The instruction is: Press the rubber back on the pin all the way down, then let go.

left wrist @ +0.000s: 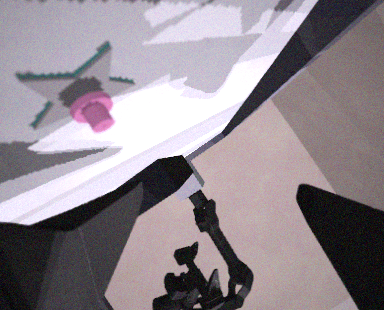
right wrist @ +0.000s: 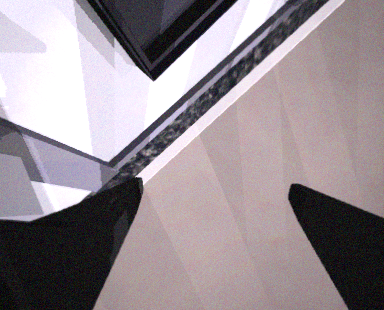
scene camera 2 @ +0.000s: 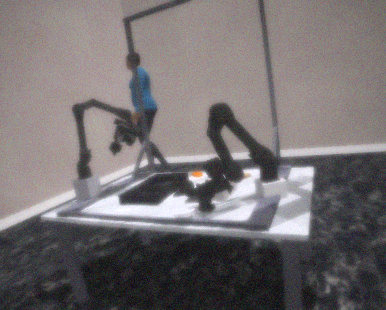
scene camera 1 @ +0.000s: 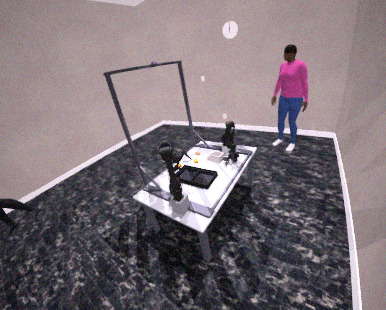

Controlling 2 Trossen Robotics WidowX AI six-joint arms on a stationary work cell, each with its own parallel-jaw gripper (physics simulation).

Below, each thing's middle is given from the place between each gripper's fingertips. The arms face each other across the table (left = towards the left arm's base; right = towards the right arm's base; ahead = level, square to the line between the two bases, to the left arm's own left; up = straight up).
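My left gripper is 6 cm to the right of the pink rubber piece (left wrist: 93, 108), 1 cm past it and 5 cm above it. Going by their middles, the pink rubber piece is the nearest to my left gripper of the things named here. From my right hand, the pink rubber piece is 45 cm to the left, 17 cm ahead and 25 cm below. The black tray (scene camera 2: 153, 191) is 24 cm to the right of my left hand, 25 cm behind it and 3 cm below it. Counted from my right hand, the black tray is 14 cm to the left, 8 cm behind and 23 cm below. Going by their middles, the black tray is the nearest to my right hand of the things named here.
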